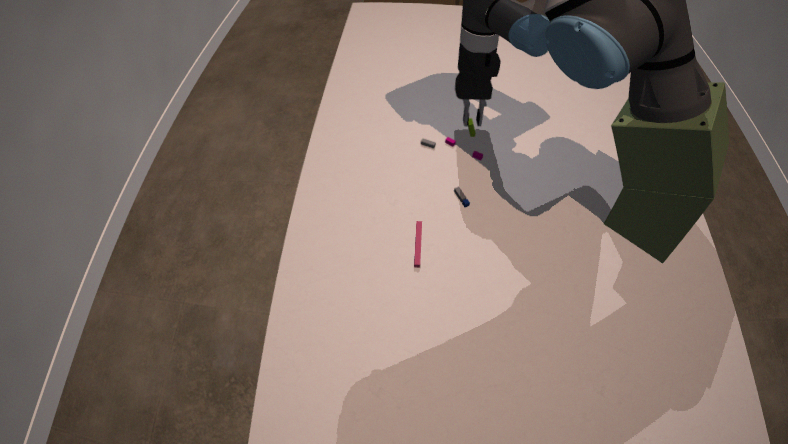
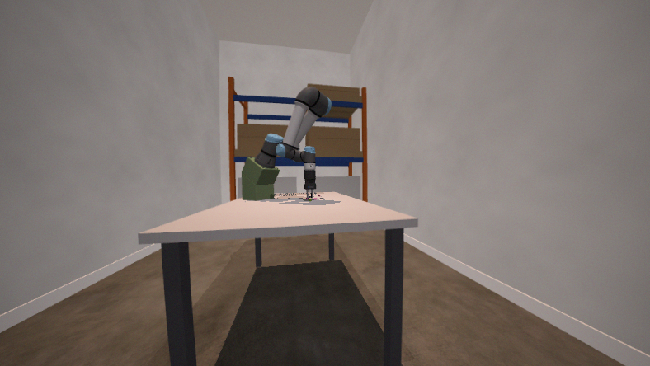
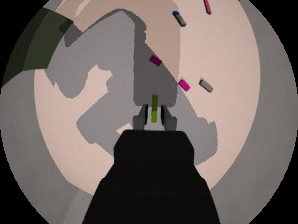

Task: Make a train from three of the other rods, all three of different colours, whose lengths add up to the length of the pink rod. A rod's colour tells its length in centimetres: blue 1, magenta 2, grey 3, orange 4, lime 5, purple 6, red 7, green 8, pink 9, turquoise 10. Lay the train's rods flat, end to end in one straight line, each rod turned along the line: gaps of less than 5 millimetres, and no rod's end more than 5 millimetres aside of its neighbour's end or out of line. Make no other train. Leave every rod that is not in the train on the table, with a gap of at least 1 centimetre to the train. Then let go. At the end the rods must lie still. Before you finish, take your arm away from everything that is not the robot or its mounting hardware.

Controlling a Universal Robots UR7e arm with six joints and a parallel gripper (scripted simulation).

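Right now my hand is 3 cm above the lime rod. Also, from my hand: pink rod 31 cm to the left, 9 cm ahead, 3 cm below; then blue rod 21 cm to the left, 3 cm below, 1 cm ahead; then magenta rod 9 cm to the left, 3 cm below, 1 cm behind.
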